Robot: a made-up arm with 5 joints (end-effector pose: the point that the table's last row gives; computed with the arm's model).
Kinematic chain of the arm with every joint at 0, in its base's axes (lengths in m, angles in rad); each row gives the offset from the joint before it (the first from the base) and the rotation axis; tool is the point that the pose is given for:
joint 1: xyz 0 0 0.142 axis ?
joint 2: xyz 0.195 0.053 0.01 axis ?
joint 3: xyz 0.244 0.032 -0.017 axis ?
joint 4: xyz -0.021 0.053 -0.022 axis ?
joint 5: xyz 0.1 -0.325 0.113 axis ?
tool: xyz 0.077 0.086 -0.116
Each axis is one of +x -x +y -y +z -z.
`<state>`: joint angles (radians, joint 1 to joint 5).
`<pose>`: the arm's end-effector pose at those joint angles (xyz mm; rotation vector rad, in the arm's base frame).
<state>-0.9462 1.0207 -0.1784 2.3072 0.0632</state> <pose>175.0 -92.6 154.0 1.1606 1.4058 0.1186</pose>
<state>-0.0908 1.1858 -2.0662 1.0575 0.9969</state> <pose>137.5 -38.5 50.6 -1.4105 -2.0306 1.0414</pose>
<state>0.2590 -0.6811 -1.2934 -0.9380 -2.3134</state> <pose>759.9 24.2 8.6 -2.1506 -0.4948 1.0252</pose>
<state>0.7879 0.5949 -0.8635 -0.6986 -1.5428</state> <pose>219.1 -459.6 -93.7 -1.5568 1.2062 0.2504</pose>
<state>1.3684 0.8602 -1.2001 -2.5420 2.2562</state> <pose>238.9 -87.8 143.9 1.4095 -0.1645 -0.1070</pose>
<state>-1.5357 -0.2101 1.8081 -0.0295 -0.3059</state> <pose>-137.9 -84.3 623.3 -0.0972 2.9137 0.1411</pose>
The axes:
joint 1: +y
joint 2: -z
joint 3: -y
joint 4: +y
joint 5: +x

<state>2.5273 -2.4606 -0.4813 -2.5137 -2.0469</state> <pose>-261.9 385.5 -167.2 0.2071 1.2247 -0.5394</pose>
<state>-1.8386 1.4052 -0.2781 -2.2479 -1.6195</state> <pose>-86.2 -123.6 -27.4 -0.4232 0.0849 2.6986</pose>
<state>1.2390 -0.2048 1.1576 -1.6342 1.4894</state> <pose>-64.8 -56.9 -137.3 1.3514 -1.3354 1.0836</pose>
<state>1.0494 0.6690 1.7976 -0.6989 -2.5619</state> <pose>-47.0 -260.6 130.9 2.2693 0.7126 1.7100</pose>
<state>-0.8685 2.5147 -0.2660 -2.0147 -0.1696</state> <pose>-163.9 75.9 187.2 -1.2540 -0.6836 -2.6960</pose>
